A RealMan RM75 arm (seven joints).
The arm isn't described. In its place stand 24 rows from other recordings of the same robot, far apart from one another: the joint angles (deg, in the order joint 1, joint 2, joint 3, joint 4, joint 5, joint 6, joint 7), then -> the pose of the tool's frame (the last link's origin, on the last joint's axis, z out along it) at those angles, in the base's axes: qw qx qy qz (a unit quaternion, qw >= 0); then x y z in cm.
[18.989, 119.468, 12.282, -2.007, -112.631, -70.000, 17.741] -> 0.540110 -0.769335 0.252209 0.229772 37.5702 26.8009 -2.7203
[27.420, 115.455, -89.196, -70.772, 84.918, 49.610, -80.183] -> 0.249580 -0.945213 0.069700 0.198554 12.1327 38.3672 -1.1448
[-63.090, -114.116, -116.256, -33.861, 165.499, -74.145, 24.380] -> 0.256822 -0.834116 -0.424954 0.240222 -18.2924 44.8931 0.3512
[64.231, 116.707, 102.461, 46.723, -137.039, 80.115, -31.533] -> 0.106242 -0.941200 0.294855 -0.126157 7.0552 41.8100 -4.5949
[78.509, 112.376, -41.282, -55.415, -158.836, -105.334, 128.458] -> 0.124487 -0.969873 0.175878 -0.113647 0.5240 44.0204 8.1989
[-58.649, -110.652, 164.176, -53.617, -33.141, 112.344, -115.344] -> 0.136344 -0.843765 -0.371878 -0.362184 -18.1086 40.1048 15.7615
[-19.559, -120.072, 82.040, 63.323, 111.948, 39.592, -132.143] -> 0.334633 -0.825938 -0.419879 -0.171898 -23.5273 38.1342 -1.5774
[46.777, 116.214, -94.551, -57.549, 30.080, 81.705, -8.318] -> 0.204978 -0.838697 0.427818 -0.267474 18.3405 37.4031 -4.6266
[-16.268, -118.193, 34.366, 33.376, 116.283, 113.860, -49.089] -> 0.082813 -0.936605 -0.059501 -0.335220 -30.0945 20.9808 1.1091
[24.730, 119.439, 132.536, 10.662, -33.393, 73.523, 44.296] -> 0.485169 -0.316457 -0.595166 -0.556995 33.3095 33.9551 4.9262
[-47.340, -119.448, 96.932, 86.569, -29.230, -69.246, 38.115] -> 0.271505 -0.958017 0.032231 0.086313 -1.8319 37.9562 -3.4192
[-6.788, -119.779, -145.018, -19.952, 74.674, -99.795, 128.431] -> 0.406616 -0.742463 -0.238780 -0.475811 -34.1085 21.0422 3.5097
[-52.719, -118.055, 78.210, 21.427, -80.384, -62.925, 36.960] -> 0.012022 -0.801596 -0.588685 -0.103680 -16.4157 38.8732 -9.8872
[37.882, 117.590, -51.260, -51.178, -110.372, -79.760, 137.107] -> 0.087527 -0.826304 0.494821 0.254386 18.2172 39.7886 2.8549
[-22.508, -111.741, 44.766, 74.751, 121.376, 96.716, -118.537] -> 0.213513 -0.915112 -0.329600 -0.091361 -25.7867 32.7820 13.0365
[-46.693, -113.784, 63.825, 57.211, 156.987, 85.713, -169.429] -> 0.260714 -0.762187 -0.574922 0.143400 -21.2955 41.1207 4.4153
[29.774, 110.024, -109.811, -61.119, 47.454, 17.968, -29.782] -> 0.413075 -0.885877 0.205356 0.049182 19.8943 41.4624 -3.4603
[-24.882, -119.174, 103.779, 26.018, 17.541, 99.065, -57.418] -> 0.096844 -0.743966 -0.135390 -0.647152 -17.0029 28.6024 -1.6124
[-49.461, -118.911, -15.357, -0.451, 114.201, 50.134, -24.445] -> 0.469662 -0.818302 -0.196207 -0.267024 -22.7908 43.5476 -4.6117
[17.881, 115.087, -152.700, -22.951, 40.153, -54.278, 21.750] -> 0.389784 -0.819468 0.322437 0.269397 31.9048 26.8240 -9.5278
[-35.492, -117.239, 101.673, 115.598, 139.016, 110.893, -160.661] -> 0.090753 -0.967962 -0.095408 0.213801 -5.9772 24.5565 0.2324
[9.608, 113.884, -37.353, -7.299, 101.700, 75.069, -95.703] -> 0.323693 -0.597895 0.607571 0.410612 41.0284 21.5839 0.6637
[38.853, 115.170, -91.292, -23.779, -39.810, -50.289, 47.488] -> 0.338291 -0.887858 0.127837 0.284474 20.1856 41.6845 -3.9573
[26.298, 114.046, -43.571, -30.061, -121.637, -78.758, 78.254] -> 0.153754 -0.939567 0.286183 0.108041 33.7545 30.6381 -0.2100
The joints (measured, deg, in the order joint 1, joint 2, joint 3, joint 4, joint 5, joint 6, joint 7), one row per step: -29.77, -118.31, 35.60, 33.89, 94.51, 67.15, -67.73; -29.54, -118.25, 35.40, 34.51, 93.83, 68.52, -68.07; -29.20, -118.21, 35.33, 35.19, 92.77, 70.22, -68.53; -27.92, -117.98, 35.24, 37.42, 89.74, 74.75, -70.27; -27.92, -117.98, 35.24, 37.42, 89.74, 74.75, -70.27; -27.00, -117.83, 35.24, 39.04, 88.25, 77.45, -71.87; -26.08, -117.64, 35.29, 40.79, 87.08, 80.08, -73.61; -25.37, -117.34, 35.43, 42.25, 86.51, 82.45, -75.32; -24.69, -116.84, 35.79, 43.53, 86.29, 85.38, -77.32; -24.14, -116.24, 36.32, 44.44, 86.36, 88.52, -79.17; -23.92, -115.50, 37.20, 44.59, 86.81, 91.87, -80.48; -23.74, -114.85, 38.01, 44.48, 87.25, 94.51, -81.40; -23.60, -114.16, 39.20, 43.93, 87.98, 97.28, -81.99; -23.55, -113.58, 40.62, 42.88, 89.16, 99.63, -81.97; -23.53, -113.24, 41.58, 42.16, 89.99, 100.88, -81.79
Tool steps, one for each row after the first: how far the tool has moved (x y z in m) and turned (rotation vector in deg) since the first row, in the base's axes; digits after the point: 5 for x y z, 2 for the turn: 0.00259, -0.00109, 0.00402, 0.32, -0.97, -0.94; 0.00589, -0.00292, 0.00833, 0.64, -2.33, -2.11; 0.01299, -0.00954, 0.02263, 1.63, -5.93, -5.06; 0.01299, -0.00954, 0.02263, 1.63, -5.93, -5.06; 0.01652, -0.01473, 0.03145, 1.85, -7.93, -6.66; 0.01991, -0.02031, 0.04003, 1.76, -9.54, -8.27; 0.02288, -0.02540, 0.04668, 1.07, -10.59, -9.71; 0.02623, -0.03173, 0.05207, -0.60, -11.54, -11.39; 0.02958, -0.03852, 0.05542, -2.96, -12.27, -13.17; 0.03320, -0.04522, 0.05527, -6.23, -12.63, -15.20; 0.03516, -0.05099, 0.05449, -9.07, -12.83, -16.65; 0.03645, -0.05768, 0.05114, -12.60, -12.84, -18.10; 0.03630, -0.06439, 0.04473, -16.39, -12.52, -19.20; 0.03571, -0.06850, 0.04034, -18.72, -12.18, -19.75
